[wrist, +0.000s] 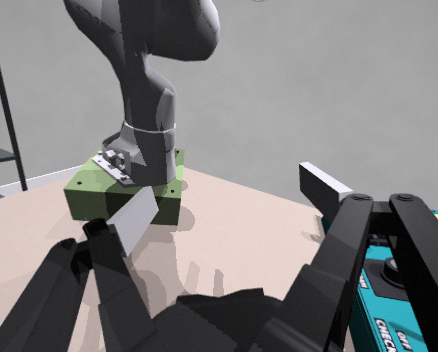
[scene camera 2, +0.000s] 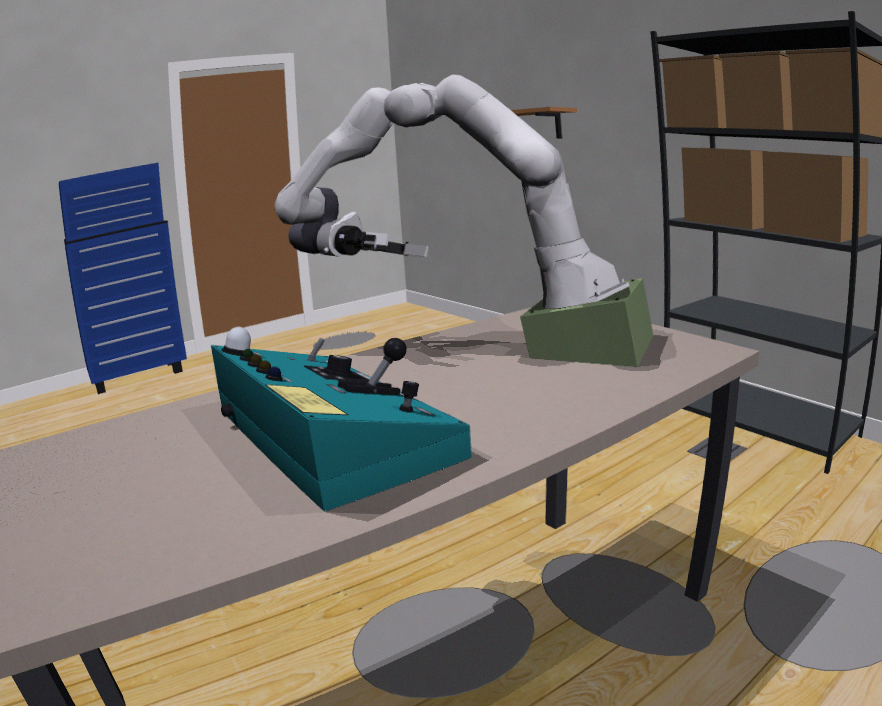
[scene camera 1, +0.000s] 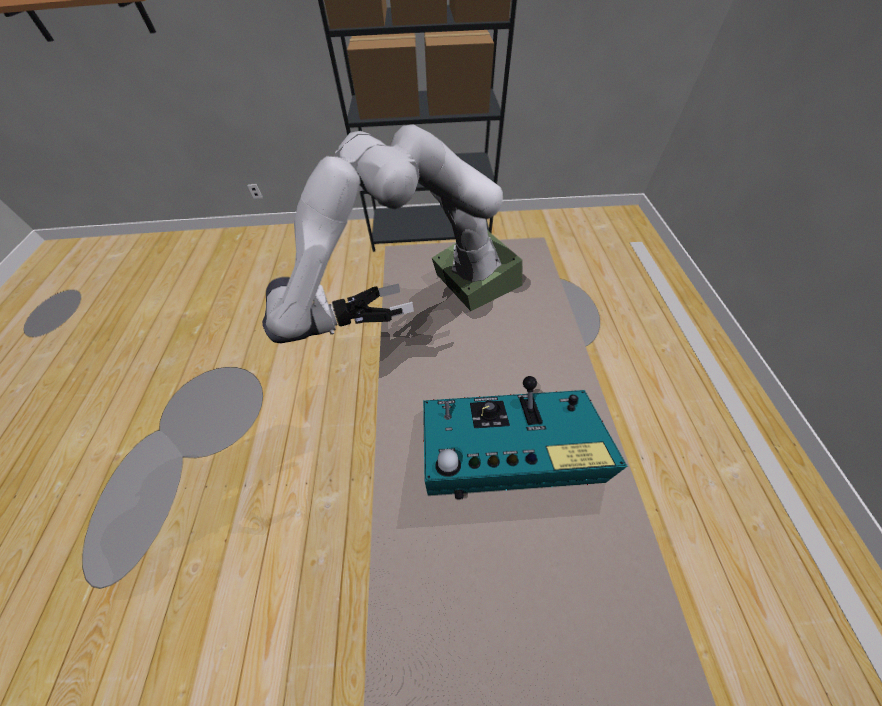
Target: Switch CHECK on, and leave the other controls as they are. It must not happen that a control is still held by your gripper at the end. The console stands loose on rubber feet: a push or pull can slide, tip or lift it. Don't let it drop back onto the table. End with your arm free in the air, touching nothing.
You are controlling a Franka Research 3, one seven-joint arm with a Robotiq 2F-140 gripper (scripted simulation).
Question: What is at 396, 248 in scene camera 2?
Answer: The gripper.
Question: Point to a teal console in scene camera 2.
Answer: At 338, 445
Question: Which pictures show the gripper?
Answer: The wrist view, scene camera 2 and scene camera 1: all of them.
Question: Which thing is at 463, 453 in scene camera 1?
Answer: A teal console.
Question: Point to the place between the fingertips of the gripper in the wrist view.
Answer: At 224, 188
